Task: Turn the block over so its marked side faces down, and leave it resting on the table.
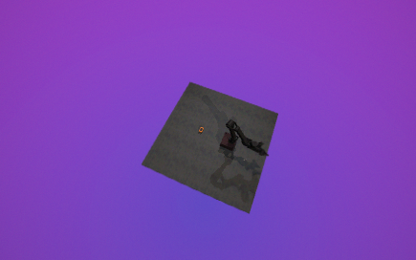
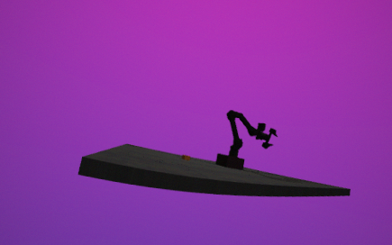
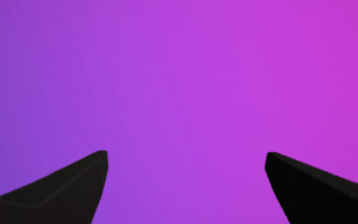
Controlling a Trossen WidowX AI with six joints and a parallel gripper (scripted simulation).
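Now: gripper tip 78 cm short of the orange block, 27 cm above it and 5 cm to the left of it.
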